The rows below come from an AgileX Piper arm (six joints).
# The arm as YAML. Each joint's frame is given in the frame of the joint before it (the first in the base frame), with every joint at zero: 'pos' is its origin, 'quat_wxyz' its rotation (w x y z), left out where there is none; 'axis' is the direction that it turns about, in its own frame. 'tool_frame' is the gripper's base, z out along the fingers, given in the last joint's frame.
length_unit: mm
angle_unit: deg
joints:
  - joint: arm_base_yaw
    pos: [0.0, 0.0, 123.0]
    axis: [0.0, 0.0, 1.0]
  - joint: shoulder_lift
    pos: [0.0, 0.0, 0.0]
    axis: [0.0, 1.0, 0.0]
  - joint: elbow
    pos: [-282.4, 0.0, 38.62]
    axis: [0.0, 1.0, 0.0]
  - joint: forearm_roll
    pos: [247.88, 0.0, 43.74]
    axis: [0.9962, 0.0, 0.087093]
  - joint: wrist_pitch
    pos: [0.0, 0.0, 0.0]
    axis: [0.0, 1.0, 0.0]
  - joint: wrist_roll
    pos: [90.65, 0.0, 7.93]
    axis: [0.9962, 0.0, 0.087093]
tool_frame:
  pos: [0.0, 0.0, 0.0]
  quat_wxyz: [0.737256, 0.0, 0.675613, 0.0]
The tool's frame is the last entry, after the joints.
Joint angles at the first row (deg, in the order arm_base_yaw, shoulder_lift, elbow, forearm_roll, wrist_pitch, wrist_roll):
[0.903, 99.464, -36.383, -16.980, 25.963, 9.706]
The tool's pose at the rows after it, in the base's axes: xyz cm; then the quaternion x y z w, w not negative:
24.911 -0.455 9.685 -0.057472 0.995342 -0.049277 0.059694
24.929 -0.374 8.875 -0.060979 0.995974 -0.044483 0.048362
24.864 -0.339 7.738 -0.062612 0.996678 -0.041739 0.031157
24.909 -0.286 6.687 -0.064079 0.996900 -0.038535 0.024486
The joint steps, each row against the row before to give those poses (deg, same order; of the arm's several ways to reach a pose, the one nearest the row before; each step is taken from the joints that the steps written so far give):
[0.001, 1.749, 0.001, 3.545, -2.318, -3.400]
[-0.001, 1.911, -0.070, 0.988, -0.619, -1.172]
[0.001, 2.652, -0.040, 0.257, -0.658, -0.276]
[-0.002, 2.445, 0.003, 0.000, -1.699, 0.002]

